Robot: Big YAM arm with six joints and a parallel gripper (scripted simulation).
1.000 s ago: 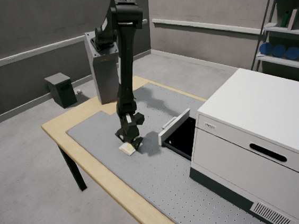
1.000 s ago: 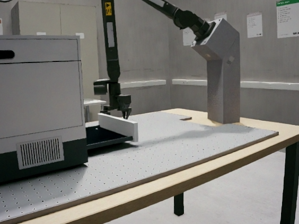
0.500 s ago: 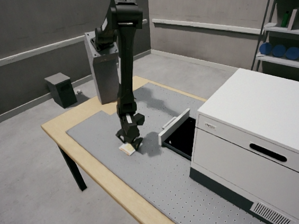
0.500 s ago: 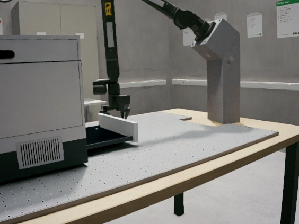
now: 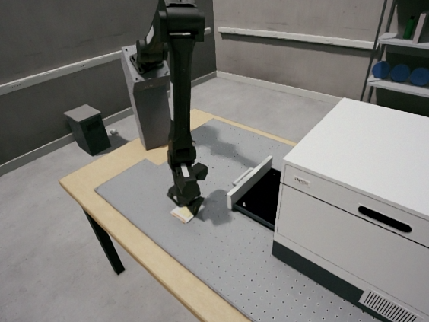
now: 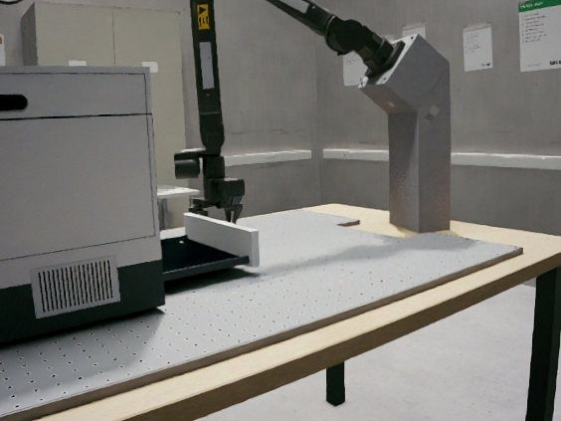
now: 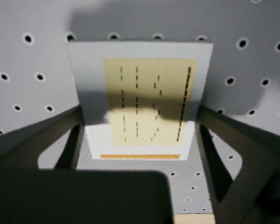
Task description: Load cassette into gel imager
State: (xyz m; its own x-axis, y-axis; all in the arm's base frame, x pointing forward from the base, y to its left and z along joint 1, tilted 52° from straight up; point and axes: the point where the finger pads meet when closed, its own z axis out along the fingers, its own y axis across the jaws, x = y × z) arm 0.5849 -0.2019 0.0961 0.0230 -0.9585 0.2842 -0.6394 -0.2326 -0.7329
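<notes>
My gripper is now 24 cm short of the drawer, 23 cm to the right of it and 3 cm below it. Round my hand: cassette (1 cm to the right, 1 cm below).
</notes>
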